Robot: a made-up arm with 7 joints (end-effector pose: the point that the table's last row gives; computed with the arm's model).
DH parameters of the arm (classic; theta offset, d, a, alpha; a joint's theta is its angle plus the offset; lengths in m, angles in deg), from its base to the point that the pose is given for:
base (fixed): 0 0 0 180
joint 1: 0 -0.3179 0 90
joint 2: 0 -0.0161 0 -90
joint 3: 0 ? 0 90
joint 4: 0 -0.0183 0 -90
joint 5: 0 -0.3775 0 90
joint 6: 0 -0.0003 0 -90
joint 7: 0 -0.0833 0 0
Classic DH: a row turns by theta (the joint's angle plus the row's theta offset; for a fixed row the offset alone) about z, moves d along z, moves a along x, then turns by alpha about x.
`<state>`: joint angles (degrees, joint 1 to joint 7).
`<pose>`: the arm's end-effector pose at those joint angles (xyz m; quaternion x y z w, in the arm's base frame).
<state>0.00 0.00 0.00 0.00 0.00 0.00 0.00</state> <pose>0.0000 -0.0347 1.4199 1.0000 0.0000 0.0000 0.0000</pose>
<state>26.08 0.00 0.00 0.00 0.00 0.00 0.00</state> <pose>-0.0153 -0.0312 1.4199 0.9742 -0.2256 0.0000 0.0000</pose>
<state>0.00 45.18 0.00 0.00 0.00 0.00 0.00</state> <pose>0.7817 -0.0347 1.0947 0.9233 0.0000 -0.3841 0.0000</pose>
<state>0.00 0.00 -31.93 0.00 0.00 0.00 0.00</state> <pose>0.0098 -0.0319 1.4199 0.9614 0.2751 0.0000 0.0000</pose>
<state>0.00 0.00 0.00 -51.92 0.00 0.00 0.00</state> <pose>-0.3627 -0.0347 1.2433 0.8991 0.0000 0.4377 0.0000</pose>
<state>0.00 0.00 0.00 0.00 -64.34 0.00 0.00</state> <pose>0.0003 -0.0345 1.4199 0.8465 0.5324 0.0000 0.0000</pose>
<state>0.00 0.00 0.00 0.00 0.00 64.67 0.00</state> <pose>0.0753 -0.0347 1.3722 0.8449 0.0000 -0.5349 0.0000</pose>
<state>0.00 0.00 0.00 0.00 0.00 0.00 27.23</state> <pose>0.0000 -0.0347 1.4199 0.9719 -0.2354 0.0000 0.0000</pose>
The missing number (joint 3, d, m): -0.6412
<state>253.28 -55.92 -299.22 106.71 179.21 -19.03 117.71</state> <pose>0.4664 -0.1649 0.7499 -0.0549 -0.7064 0.6458 0.2844</pose>
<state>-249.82 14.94 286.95 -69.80 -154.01 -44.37 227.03</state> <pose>-0.4296 0.0016 1.1496 -0.5842 0.7363 -0.1349 0.3135</pose>
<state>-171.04 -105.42 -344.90 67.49 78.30 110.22 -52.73</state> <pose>0.8308 0.0646 0.3973 -0.1197 0.5446 -0.8257 0.0853</pose>
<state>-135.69 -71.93 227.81 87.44 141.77 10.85 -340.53</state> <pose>0.2834 -0.7548 0.2540 -0.4952 -0.1200 -0.4788 0.7149</pose>
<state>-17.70 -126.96 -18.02 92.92 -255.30 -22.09 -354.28</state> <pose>-0.7509 -0.0972 0.2927 -0.5487 0.7393 -0.3847 0.0663</pose>
